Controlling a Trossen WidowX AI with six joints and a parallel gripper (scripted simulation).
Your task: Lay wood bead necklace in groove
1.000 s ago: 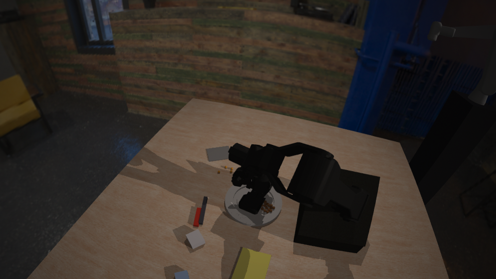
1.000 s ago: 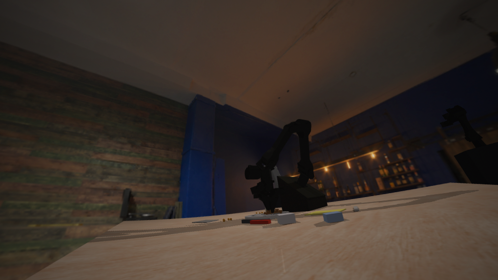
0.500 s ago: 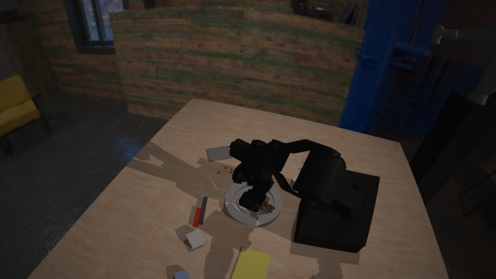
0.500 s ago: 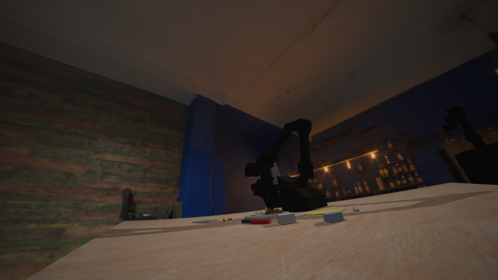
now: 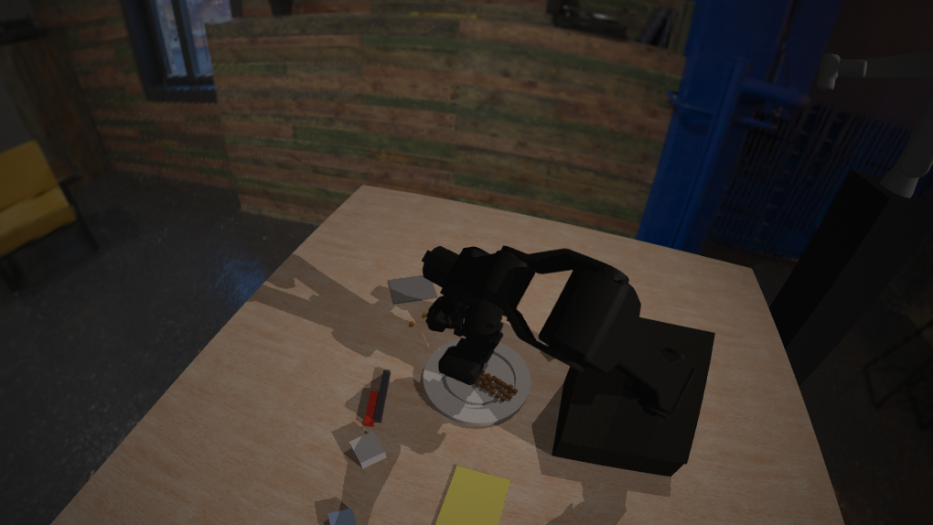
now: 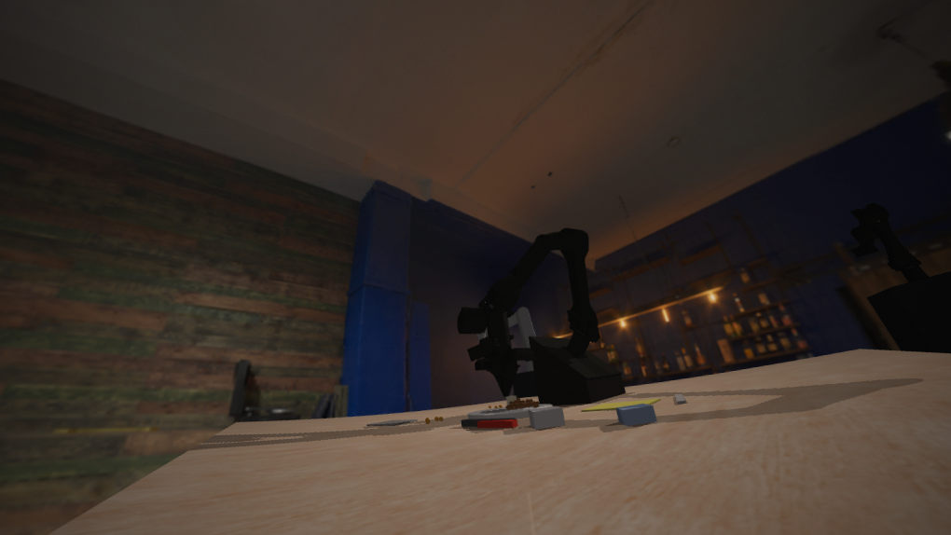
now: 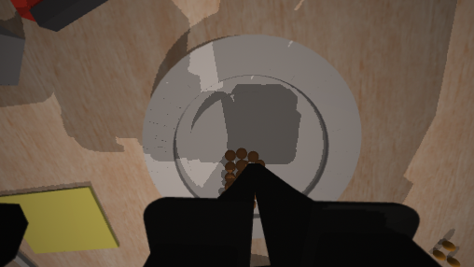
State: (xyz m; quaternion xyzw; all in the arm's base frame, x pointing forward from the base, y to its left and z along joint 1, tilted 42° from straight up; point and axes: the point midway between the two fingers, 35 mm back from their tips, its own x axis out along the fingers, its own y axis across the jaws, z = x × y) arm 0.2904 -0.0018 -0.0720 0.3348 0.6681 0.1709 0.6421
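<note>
Now: gripper tip 30 mm above the round white bead board. Also, from my gripper tip: grey block (200 mm to the left, 140 mm ahead, 30 mm below); dark bar (160 mm ahead, 100 mm to the left, 40 mm below); pale cube (140 mm behind, 110 mm to the right, 20 mm below).
</note>
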